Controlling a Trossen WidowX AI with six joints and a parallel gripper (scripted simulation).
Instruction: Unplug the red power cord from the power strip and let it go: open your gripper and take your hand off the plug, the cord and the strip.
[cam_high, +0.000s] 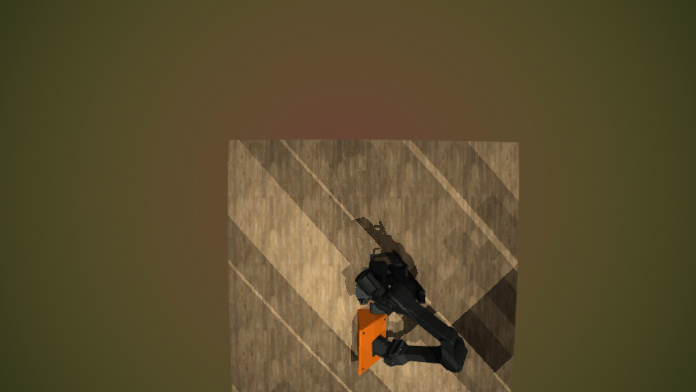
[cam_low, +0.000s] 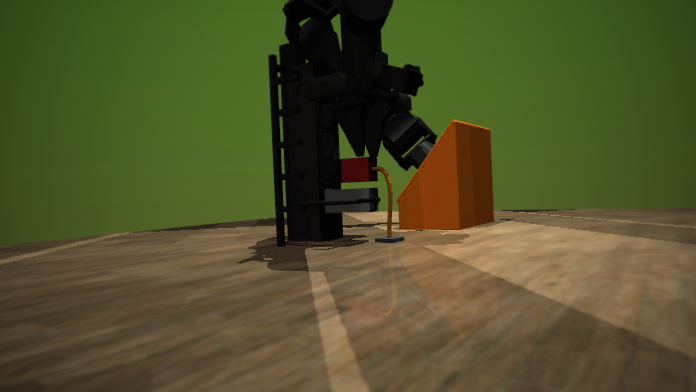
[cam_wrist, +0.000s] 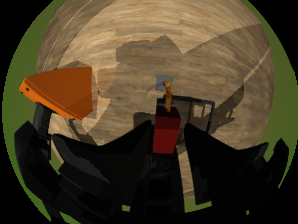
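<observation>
Right now my gripper tip is 30 mm to the left of the red plug and 10 mm above it.
</observation>
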